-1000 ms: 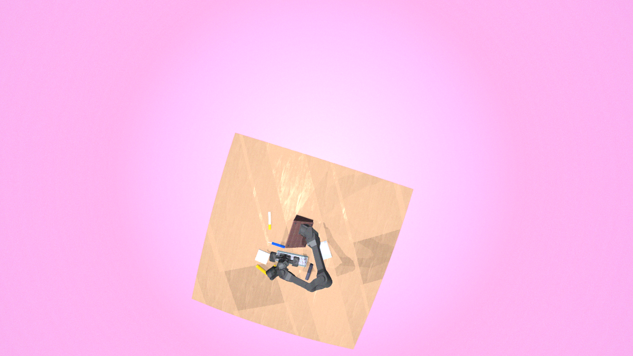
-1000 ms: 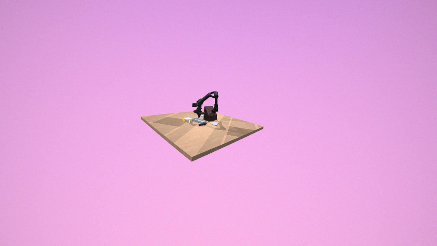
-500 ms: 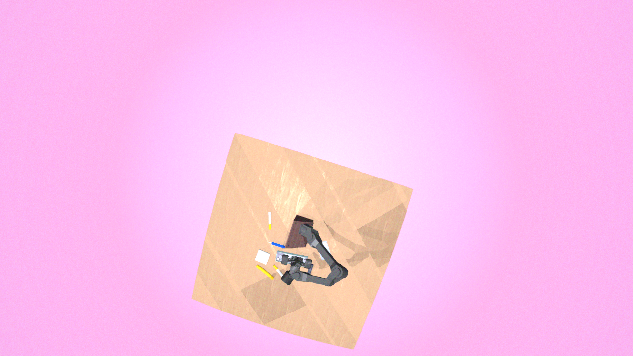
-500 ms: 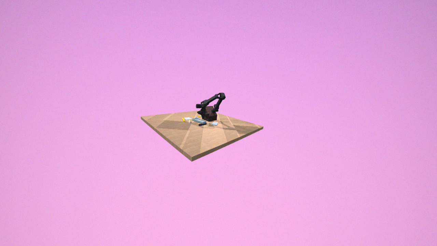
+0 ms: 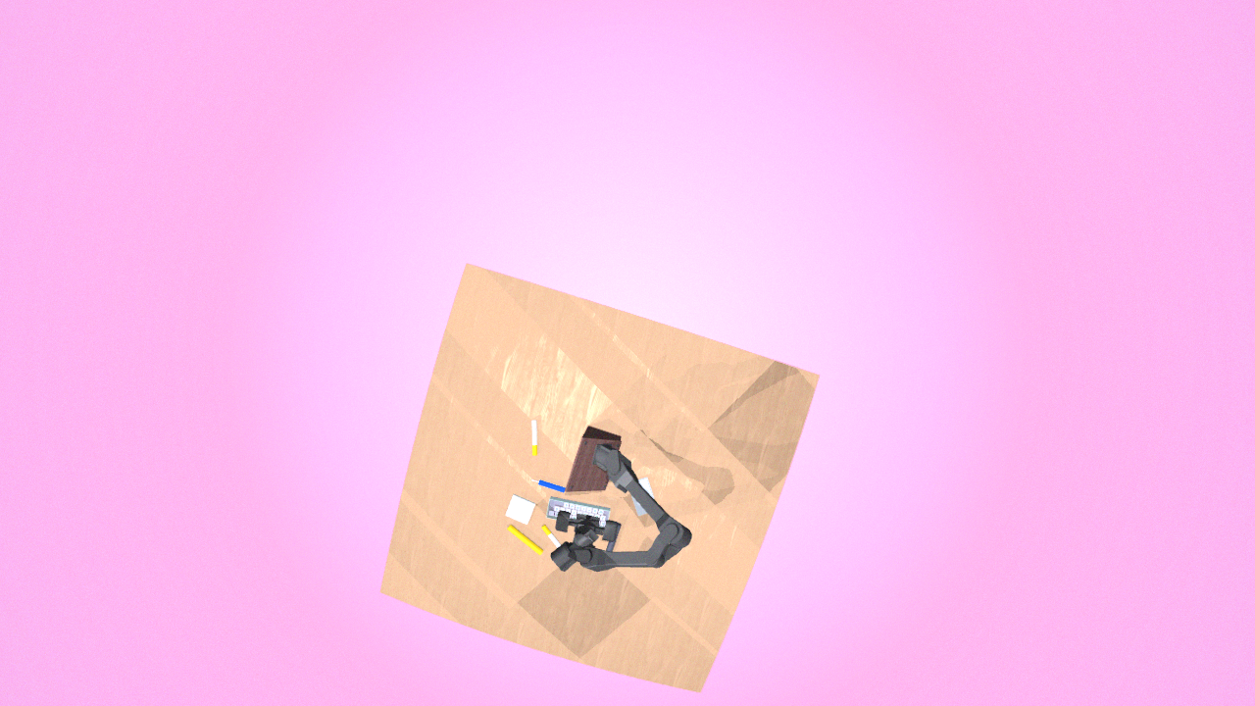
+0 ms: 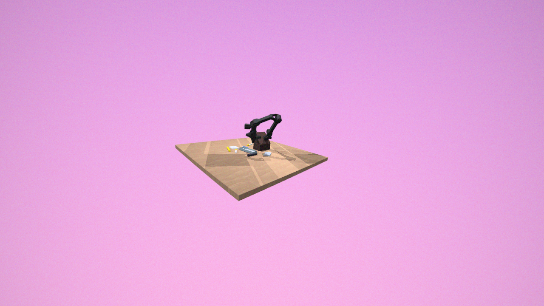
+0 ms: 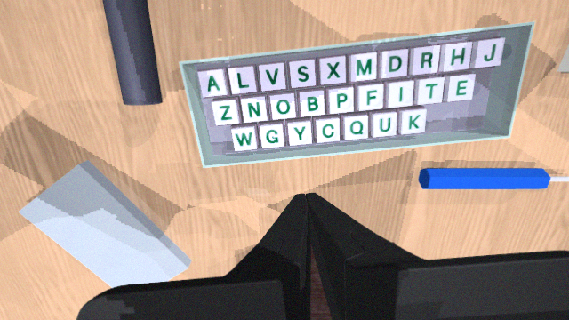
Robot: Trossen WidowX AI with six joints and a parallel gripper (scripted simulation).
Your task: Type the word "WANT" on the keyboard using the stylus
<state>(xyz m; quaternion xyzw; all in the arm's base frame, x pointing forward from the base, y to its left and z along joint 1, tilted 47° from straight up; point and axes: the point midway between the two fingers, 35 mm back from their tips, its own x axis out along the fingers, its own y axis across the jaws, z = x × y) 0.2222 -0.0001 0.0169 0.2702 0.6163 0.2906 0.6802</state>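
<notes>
The blue stylus is 180 mm to the right of my gripper tip, 90 mm below it and 40 mm behind it. Also, from my gripper tip: white pad: 240 mm to the right, 90 mm below, 80 mm ahead; then dark pen: 100 mm to the left, 90 mm below, 90 mm ahead; then grey card: 160 mm to the left, 90 mm below, 80 mm behind.
</notes>
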